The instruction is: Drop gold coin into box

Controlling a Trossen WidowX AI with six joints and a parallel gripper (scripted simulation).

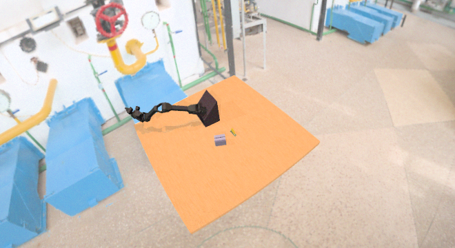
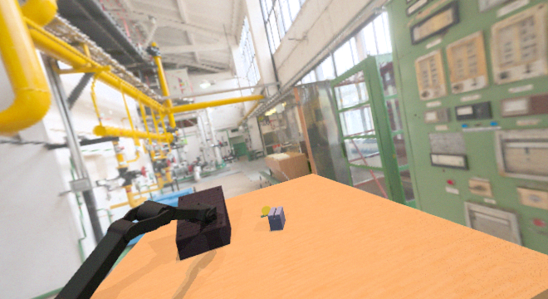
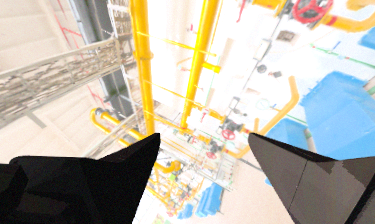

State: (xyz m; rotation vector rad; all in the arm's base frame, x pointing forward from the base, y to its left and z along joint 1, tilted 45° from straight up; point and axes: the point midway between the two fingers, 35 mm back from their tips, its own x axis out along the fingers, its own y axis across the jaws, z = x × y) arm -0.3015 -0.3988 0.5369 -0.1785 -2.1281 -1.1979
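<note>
Now: the gold coin 82 cm to the left of my gripper tip, 59 cm ahead of it and 23 cm below it.
</note>
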